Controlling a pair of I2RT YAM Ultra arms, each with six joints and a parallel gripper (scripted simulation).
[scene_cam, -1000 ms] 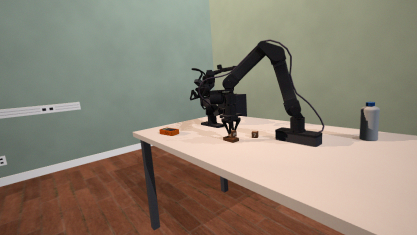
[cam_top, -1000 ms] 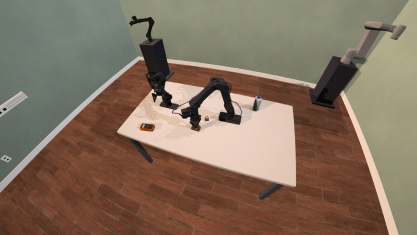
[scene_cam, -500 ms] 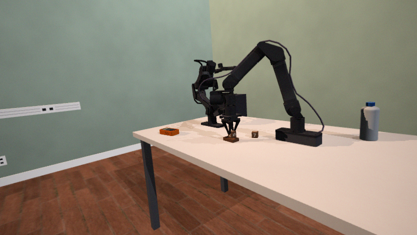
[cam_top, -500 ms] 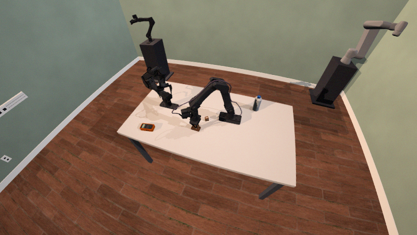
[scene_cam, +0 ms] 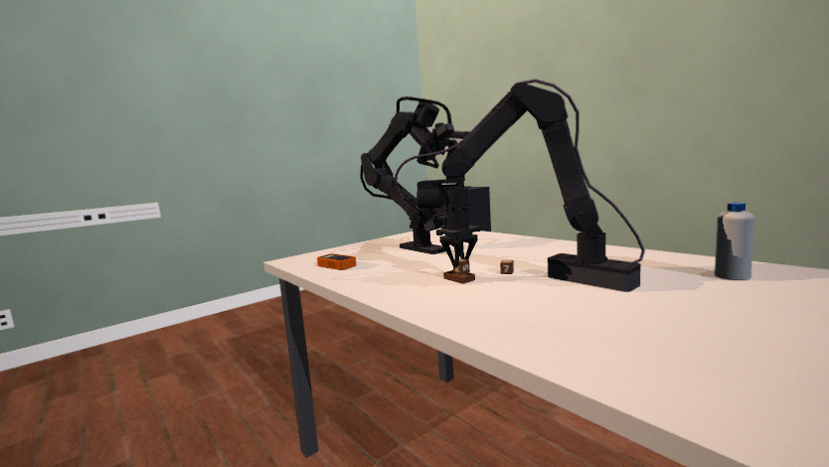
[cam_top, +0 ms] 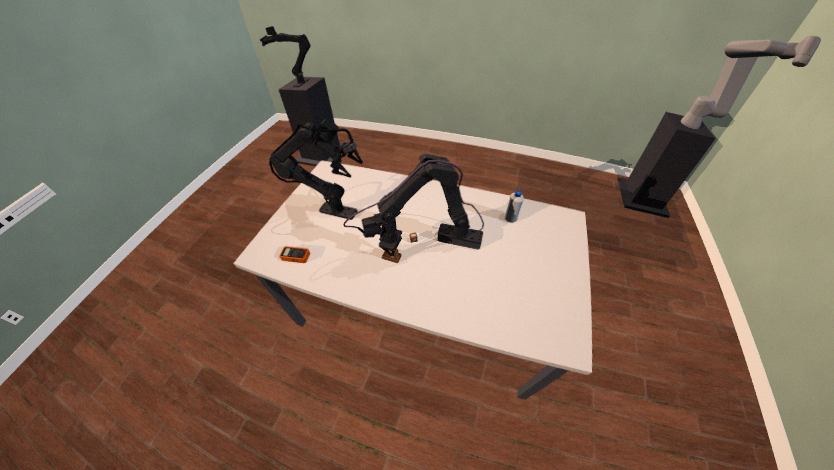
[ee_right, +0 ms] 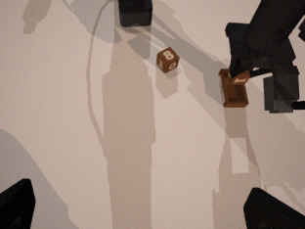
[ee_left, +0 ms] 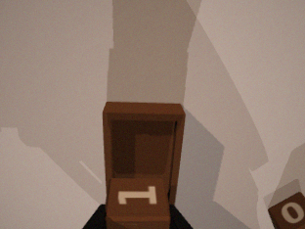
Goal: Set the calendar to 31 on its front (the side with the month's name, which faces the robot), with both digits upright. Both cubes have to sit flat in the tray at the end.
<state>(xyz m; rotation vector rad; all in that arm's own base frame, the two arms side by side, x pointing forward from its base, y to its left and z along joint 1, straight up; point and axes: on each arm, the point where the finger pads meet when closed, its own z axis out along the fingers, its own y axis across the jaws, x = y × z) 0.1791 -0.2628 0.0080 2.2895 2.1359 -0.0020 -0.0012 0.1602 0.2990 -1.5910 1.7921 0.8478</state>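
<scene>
My left hand is 40 mm above the brown tray and 10 mm to the left of it.
</scene>
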